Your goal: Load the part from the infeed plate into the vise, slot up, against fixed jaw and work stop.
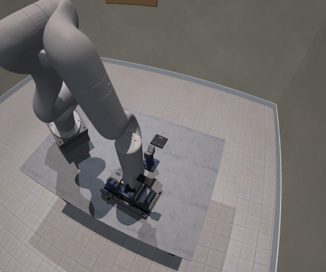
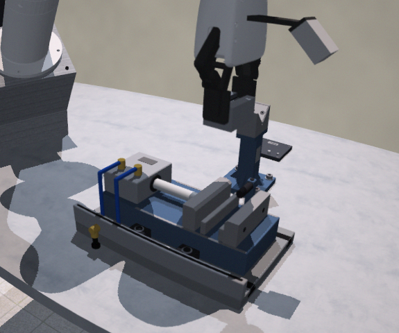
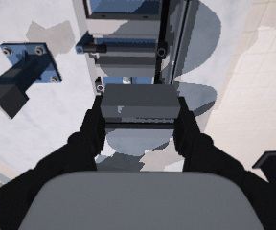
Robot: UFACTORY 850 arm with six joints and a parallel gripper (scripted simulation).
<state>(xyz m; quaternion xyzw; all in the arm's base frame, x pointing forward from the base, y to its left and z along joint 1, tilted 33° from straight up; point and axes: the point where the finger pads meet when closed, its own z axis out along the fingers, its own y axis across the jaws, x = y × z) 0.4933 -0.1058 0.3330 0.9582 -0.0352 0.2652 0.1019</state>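
Now: the fixed jaw 30 mm ahead of my hand, 20 mm to the left of it and 160 mm below it. Also, from my hand: black work stop 10 mm ahead, 70 mm to the left, 150 mm below; part 10 mm below; moving jaw 30 mm behind, 30 mm to the left, 160 mm below.
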